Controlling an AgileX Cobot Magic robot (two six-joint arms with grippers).
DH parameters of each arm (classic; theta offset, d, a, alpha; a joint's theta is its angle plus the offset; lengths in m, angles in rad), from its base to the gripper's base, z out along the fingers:
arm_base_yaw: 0 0.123 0 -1.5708
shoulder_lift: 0.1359 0 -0.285 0
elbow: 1.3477 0 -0.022 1.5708
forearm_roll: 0 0.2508 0 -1.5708
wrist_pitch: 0 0 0.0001 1.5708
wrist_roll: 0 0.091 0 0
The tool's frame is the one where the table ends.
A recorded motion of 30 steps. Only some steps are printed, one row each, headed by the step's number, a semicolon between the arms.
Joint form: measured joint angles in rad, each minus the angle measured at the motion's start. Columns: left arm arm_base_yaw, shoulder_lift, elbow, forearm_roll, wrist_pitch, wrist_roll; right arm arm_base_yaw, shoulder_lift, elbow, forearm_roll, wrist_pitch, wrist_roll.
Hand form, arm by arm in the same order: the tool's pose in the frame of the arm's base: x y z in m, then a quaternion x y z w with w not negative. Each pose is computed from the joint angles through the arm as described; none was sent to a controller.
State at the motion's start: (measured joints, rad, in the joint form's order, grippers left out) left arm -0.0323 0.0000 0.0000 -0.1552 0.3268 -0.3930; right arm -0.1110 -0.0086 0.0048 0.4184 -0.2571 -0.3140
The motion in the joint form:
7: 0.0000 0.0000 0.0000 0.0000 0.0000 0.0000; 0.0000 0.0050 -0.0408 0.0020 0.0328 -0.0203
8: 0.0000 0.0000 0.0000 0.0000 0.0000 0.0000; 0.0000 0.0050 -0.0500 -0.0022 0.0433 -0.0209
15: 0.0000 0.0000 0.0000 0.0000 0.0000 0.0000; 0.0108 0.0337 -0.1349 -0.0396 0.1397 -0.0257
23: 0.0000 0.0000 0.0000 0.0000 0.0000 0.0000; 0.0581 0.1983 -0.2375 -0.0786 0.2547 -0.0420
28: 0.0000 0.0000 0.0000 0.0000 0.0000 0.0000; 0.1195 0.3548 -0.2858 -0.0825 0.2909 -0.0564
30: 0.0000 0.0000 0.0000 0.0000 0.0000 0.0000; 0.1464 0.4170 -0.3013 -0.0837 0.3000 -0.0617
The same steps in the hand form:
7: 0.0537 -0.0063 0.1840 -0.18235 0.76386 -0.19339 0.58810; 0.0480 -0.0136 0.2436 0.09118 0.57387 -0.04031 0.81285
8: 0.0537 -0.0063 0.1840 -0.18235 0.76386 -0.19339 0.58810; 0.0476 -0.0131 0.2459 0.08805 0.57434 -0.04044 0.81286
15: 0.0537 -0.0063 0.1840 -0.18235 0.76386 -0.19339 0.58810; 0.0469 -0.0086 0.2651 0.05796 0.59024 -0.03838 0.80423
23: 0.0537 -0.0063 0.1840 -0.18235 0.76386 -0.19339 0.58810; 0.0659 -0.0035 0.2805 0.01239 0.65864 -0.02625 0.75190
28: 0.0537 -0.0063 0.1840 -0.18235 0.76386 -0.19339 0.58810; 0.0887 0.0018 0.2817 -0.01926 0.71034 -0.00525 0.70357
30: 0.0537 -0.0063 0.1840 -0.18235 0.76386 -0.19339 0.58810; 0.0981 0.0048 0.2804 -0.03279 0.72905 0.00313 0.68367

